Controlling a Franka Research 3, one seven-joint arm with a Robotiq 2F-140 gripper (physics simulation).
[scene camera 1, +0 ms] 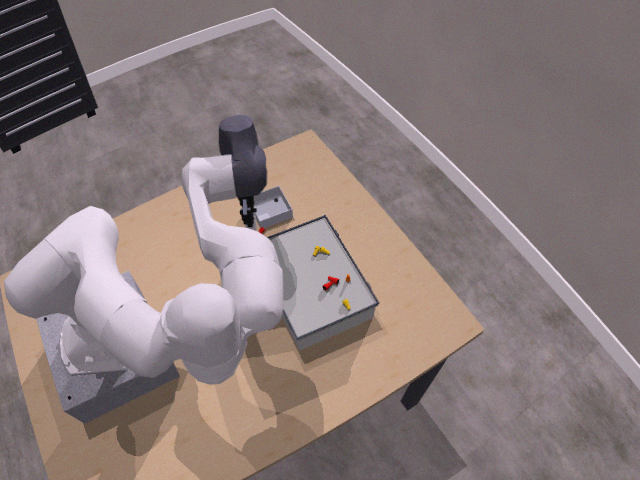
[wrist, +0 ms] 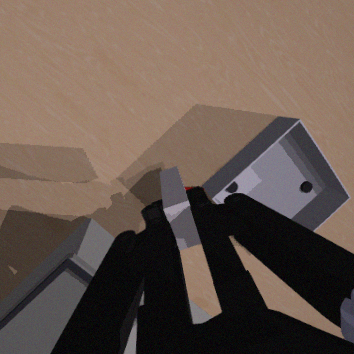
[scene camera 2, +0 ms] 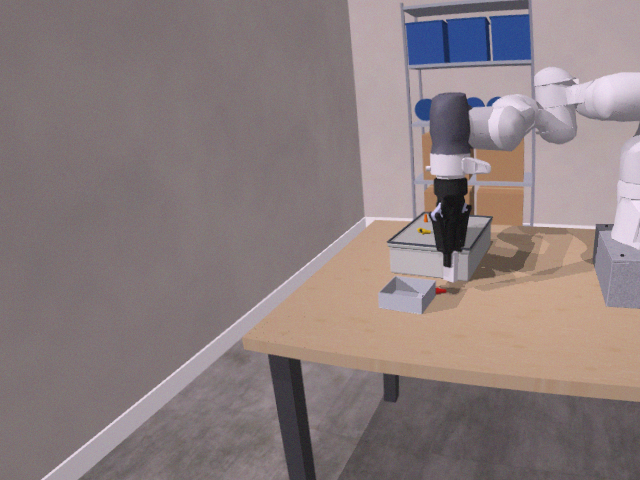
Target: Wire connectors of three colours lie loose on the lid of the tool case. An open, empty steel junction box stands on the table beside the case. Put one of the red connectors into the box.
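A red connector (scene camera 1: 261,230) (scene camera 2: 440,290) (wrist: 188,188) lies on the table beside the junction box, on its case side; the fingers hide most of it in the wrist view. The open steel junction box (scene camera 1: 275,219) (scene camera 2: 400,302) (wrist: 262,142) shows no connector inside. My gripper (scene camera 2: 450,273) (wrist: 173,184) is shut and empty, pointing down above the table near the red connector, between box and case. On the lid of the tool case (scene camera 1: 305,304) (scene camera 2: 416,259) (wrist: 40,312) lie two more red connectors (scene camera 1: 330,283), touching or nearly so.
Also on the lid are an orange connector (scene camera 1: 347,278) (scene camera 2: 425,218), standing upright, a touching yellow pair (scene camera 1: 324,251) (scene camera 2: 423,231) and a single yellow connector (scene camera 1: 346,304). The case wall rises close beside the fingers. A shelf unit (scene camera 2: 532,155) stands behind the table.
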